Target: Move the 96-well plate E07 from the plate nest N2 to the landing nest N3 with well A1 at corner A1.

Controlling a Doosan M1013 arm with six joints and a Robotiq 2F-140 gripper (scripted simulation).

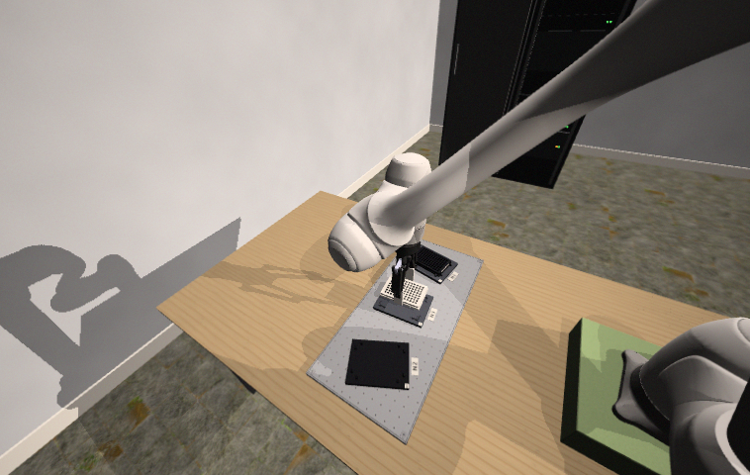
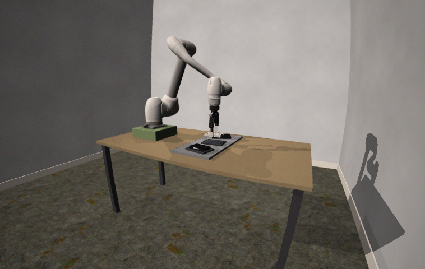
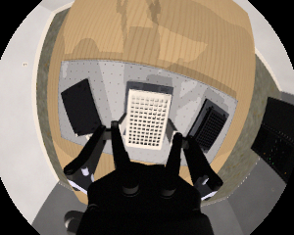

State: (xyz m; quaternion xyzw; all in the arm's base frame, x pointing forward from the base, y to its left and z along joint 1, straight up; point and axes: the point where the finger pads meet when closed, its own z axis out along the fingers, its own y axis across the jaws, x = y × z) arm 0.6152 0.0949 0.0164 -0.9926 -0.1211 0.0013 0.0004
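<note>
Now: hand 80 mm above the landing nest N3. The rest, counted from my hand: white 96-well plate E07 (20 mm below); then n2 label (140 mm to the left, 140 mm behind, 90 mm below); then black plate E01 (200 mm to the right, 70 mm below, 30 mm ahead).
</note>
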